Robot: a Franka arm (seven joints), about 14 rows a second.
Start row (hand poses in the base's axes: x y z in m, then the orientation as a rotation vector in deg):
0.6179, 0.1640, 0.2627, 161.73, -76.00, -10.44
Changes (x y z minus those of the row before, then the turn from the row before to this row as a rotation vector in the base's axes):
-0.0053, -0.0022, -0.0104, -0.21, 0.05, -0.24
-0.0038, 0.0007, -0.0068, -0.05, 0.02, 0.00
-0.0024, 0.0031, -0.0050, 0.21, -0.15, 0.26
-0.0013, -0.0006, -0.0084, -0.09, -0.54, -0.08
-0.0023, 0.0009, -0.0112, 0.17, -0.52, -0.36
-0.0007, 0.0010, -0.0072, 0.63, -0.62, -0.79
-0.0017, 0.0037, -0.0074, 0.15, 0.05, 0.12
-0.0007, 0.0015, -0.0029, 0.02, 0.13, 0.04
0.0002, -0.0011, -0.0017, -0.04, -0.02, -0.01
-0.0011, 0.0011, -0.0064, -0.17, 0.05, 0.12
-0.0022, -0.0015, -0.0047, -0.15, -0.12, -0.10
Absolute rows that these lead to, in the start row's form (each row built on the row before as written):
0.6126, 0.1618, 0.2523, 161.39, -76.27, -10.36
0.6088, 0.1625, 0.2455, 161.34, -76.25, -10.35
0.6064, 0.1656, 0.2405, 161.74, -75.97, -10.29
0.6051, 0.1650, 0.2321, 161.87, -76.16, -9.48
0.6028, 0.1659, 0.2209, 162.03, -76.83, -8.88
0.6021, 0.1669, 0.2137, -161.58, 77.92, 8.43
0.6004, 0.1706, 0.2063, -161.56, 77.69, 8.60
0.5997, 0.1721, 0.2034, -161.61, 77.65, 8.80
0.5999, 0.1710, 0.2017, -161.63, 77.68, 8.75
0.5988, 0.1721, 0.1953, -161.87, 77.60, 8.71
0.5966, 0.1706, 0.1906, -161.88, 77.79, 8.44

